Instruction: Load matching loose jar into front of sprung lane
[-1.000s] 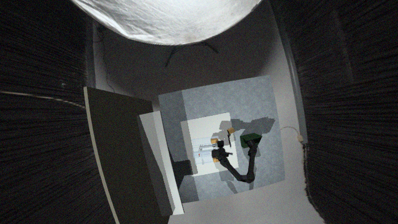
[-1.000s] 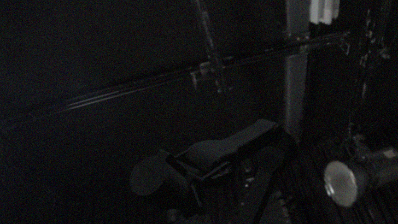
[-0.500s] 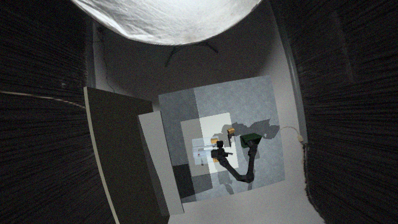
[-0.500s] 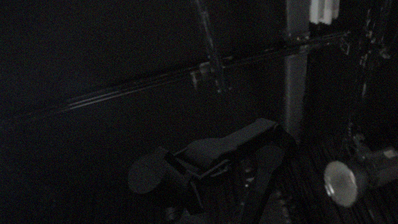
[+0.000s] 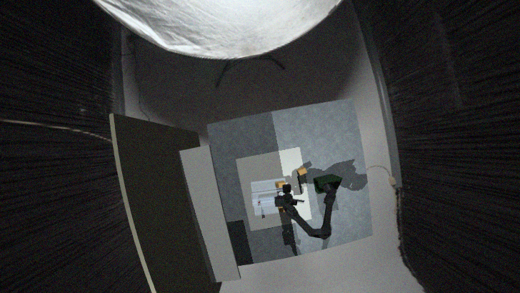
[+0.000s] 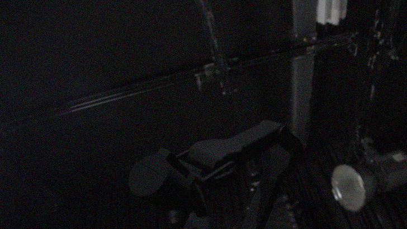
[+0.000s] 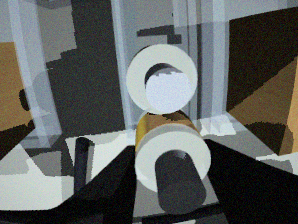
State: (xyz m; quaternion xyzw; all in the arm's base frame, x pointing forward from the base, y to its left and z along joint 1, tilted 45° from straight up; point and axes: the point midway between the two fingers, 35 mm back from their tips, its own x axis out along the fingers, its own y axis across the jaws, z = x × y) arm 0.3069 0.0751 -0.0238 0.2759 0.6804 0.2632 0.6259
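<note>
The clear pusher lane is 16 cm ahead of my gripper tip, 4 cm below it and 2 cm to the left of it.
</note>
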